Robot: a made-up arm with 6 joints.
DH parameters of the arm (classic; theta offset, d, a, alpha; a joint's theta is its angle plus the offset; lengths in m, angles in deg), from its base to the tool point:
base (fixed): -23.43 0 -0.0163 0
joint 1: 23.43 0.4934 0.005 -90
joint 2: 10.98 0 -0.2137 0
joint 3: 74.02 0.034 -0.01 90
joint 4: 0 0.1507 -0.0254 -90
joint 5: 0 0.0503 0.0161 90
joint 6: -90 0.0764 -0.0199 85
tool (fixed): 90 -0.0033 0 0
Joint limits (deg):
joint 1: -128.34..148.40
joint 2: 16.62..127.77
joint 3: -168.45..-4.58
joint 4: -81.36..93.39
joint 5: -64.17..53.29
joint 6: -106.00..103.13
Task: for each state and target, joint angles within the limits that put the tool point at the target. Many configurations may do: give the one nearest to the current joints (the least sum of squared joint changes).
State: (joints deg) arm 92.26 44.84 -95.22 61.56 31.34 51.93
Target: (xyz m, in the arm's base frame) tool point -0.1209 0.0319 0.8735
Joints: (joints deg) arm 105.75 60.34 -99.48 51.70 39.01 46.95
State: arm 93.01 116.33 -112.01 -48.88 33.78 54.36
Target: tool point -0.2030 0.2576 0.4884
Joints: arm 115.95 124.82 -88.91 -47.77 39.69 51.90
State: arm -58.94 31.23 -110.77 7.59 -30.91 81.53
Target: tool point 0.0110 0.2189 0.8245
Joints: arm -70.79 18.02 -87.73 -3.44 -27.55 80.85
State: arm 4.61 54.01 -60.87 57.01 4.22 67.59
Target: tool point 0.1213 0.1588 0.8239
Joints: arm 31.06 74.89 -82.60 49.94 5.66 63.29
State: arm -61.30 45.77 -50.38 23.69 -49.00 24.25
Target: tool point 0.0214 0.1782 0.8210
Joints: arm -74.22 16.74 -67.40 14.37 -53.43 24.74
